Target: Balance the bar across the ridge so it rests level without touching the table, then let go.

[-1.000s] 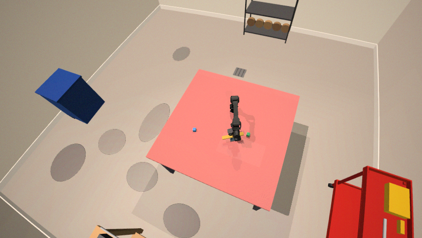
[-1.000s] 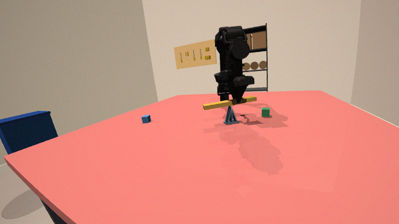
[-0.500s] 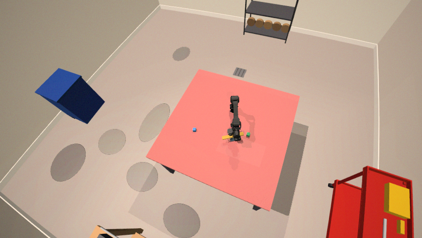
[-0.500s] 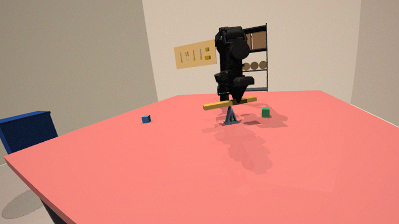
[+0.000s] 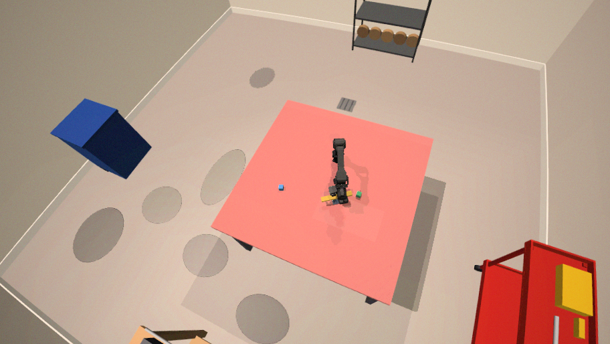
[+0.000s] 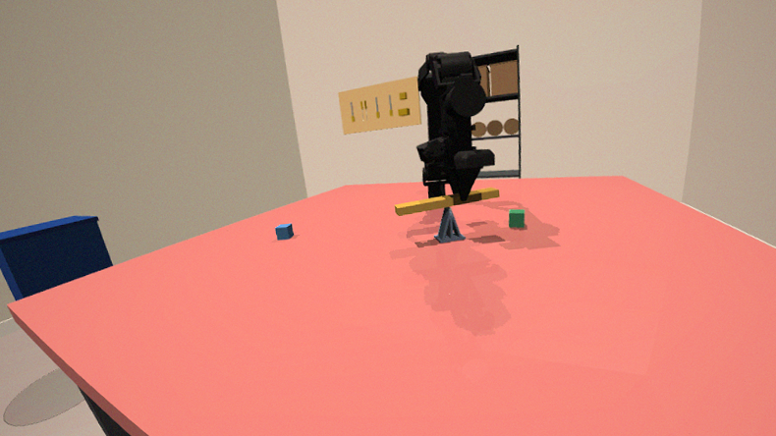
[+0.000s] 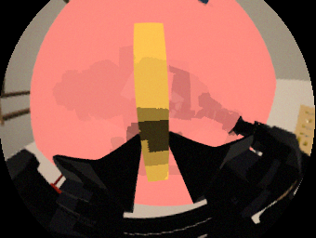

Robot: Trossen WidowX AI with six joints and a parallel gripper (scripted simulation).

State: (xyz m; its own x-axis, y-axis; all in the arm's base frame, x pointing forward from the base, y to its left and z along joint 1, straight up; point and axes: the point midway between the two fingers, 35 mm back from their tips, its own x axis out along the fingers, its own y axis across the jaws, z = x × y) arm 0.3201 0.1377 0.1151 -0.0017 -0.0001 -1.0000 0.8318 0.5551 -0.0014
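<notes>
Right now my gripper tip is 20 mm short of the yellow bar and 20 mm to the left of it. Also, from my gripper tip: small green cube (80 mm behind, 110 mm to the left, 60 mm below); then small blue cube (70 mm ahead, 440 mm to the right, 60 mm below).
</notes>
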